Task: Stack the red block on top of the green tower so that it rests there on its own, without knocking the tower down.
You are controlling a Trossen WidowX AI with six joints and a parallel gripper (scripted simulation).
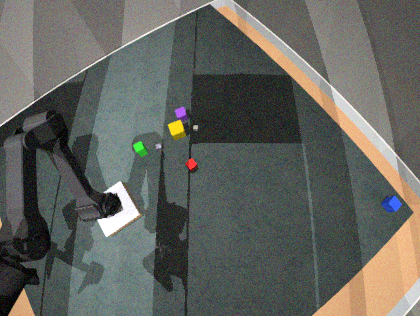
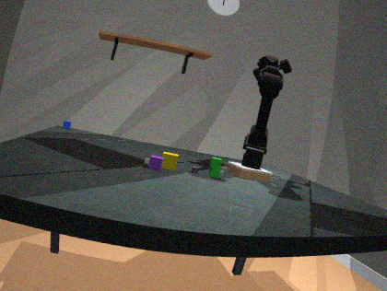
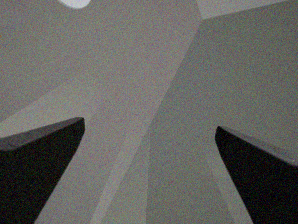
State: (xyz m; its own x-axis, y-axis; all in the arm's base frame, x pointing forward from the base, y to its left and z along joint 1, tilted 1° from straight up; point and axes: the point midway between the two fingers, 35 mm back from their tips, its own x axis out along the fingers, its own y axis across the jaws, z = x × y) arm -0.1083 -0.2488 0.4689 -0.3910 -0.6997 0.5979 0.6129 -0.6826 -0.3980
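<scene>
The red block is 510 mm below my gripper tip, 430 mm ahead of it and 270 mm to the left of it. The rest, counted from my gripper tip: yellow block: 500 mm below, 450 mm ahead, 410 mm to the left; then blue block: 960 mm ahead, 500 mm below, 210 mm to the right; then purple block: 500 mm below, 490 mm ahead, 460 mm to the left.
</scene>
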